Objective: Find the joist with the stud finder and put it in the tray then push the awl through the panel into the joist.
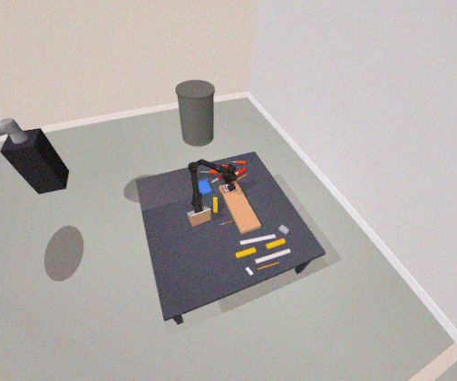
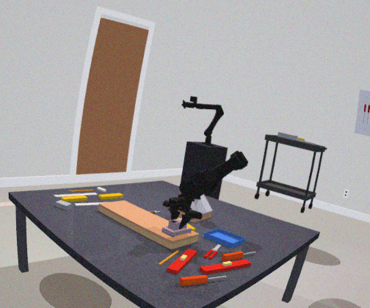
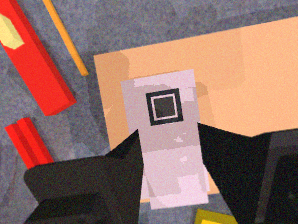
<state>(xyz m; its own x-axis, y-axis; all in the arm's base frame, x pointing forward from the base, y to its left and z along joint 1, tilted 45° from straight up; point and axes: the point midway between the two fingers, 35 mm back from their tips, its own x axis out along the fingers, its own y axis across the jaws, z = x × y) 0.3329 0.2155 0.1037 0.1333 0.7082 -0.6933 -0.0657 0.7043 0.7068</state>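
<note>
Right now the blue tray is 230 mm behind my gripper tip, 110 mm to the left of it and 50 mm below it. From my gripper tip the other things lie so: grey block: 530 mm to the right, 300 mm ahead, 50 mm below; stud finder: 20 mm above, 10 mm ahead; awl: 330 mm to the right, 160 mm behind, 60 mm below.
</note>
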